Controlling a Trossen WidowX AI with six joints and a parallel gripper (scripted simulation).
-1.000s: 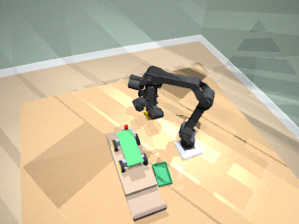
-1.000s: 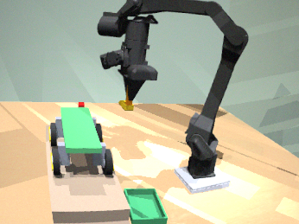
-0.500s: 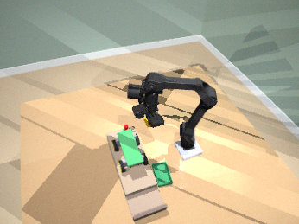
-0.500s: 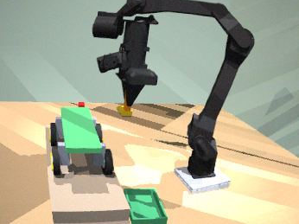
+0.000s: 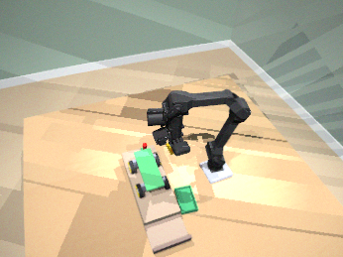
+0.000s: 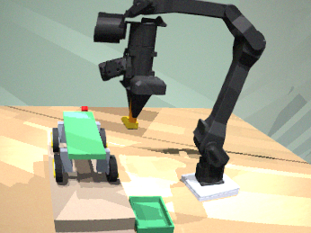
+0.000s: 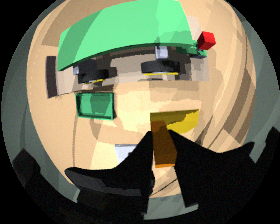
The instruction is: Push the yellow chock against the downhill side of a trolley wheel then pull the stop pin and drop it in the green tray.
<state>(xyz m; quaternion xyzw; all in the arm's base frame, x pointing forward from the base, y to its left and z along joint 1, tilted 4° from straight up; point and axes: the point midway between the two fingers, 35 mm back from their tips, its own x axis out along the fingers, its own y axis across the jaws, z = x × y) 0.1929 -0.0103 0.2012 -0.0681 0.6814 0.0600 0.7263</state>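
My gripper tip is now 110 mm short of the red-headed stop pin, 60 mm to the left of it and 40 mm above it. Also, from my gripper tip: trolley 110 mm ahead, 60 mm to the left, 60 mm below; chock 20 mm to the right, 10 mm below.
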